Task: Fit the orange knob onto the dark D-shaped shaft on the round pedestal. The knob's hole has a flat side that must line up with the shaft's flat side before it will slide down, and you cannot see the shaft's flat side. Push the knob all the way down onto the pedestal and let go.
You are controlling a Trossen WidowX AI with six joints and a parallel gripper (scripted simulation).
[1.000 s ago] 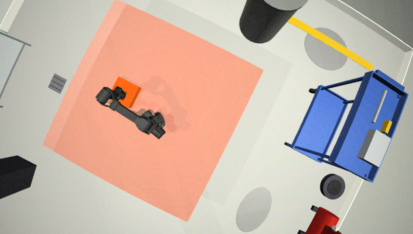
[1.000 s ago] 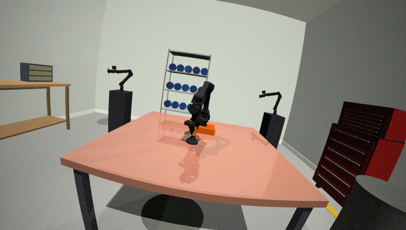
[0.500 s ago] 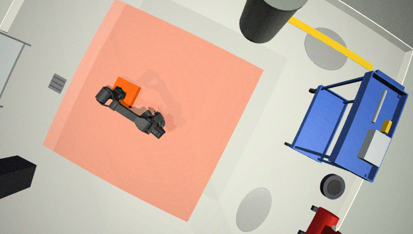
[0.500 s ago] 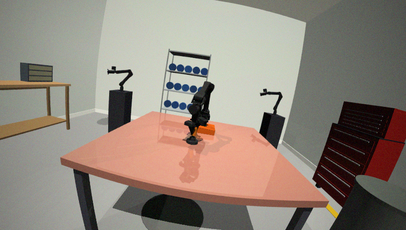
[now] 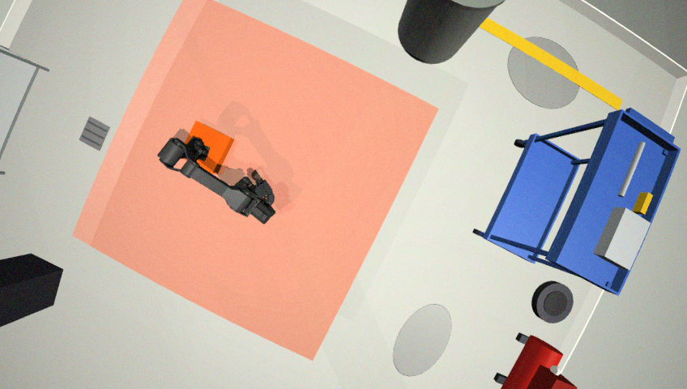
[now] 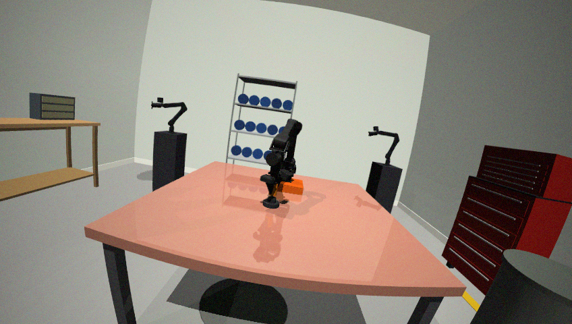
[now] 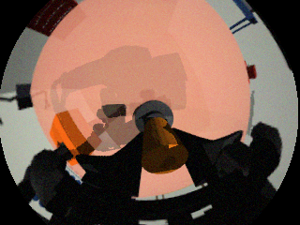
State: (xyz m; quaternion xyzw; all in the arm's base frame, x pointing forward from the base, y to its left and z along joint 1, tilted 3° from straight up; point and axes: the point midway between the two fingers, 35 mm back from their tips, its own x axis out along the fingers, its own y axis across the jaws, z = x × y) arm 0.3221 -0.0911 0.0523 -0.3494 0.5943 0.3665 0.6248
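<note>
Now: the round dark pedestal 4 cm below my gripper tip. The rest, counted from my gripper tip: orange knob 2 cm above.
</note>
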